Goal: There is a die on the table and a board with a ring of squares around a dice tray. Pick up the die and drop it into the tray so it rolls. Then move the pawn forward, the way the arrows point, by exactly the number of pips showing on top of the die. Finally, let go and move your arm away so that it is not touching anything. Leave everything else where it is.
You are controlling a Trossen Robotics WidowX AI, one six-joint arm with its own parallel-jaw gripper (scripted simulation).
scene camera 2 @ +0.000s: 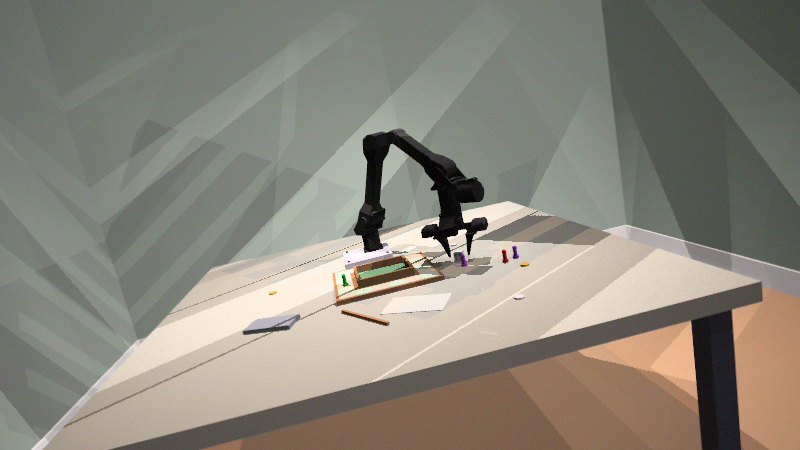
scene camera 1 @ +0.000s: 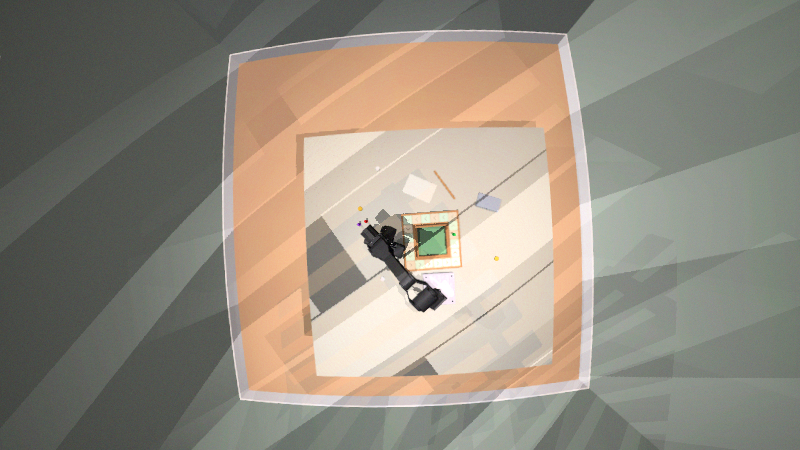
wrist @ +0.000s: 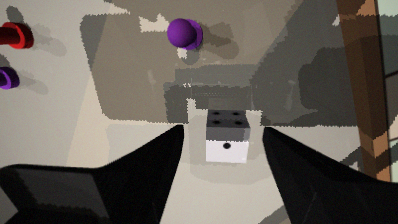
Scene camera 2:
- my gripper: 459,256
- grey card: 285,322
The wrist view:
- my gripper: 222,131
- die: 227,131
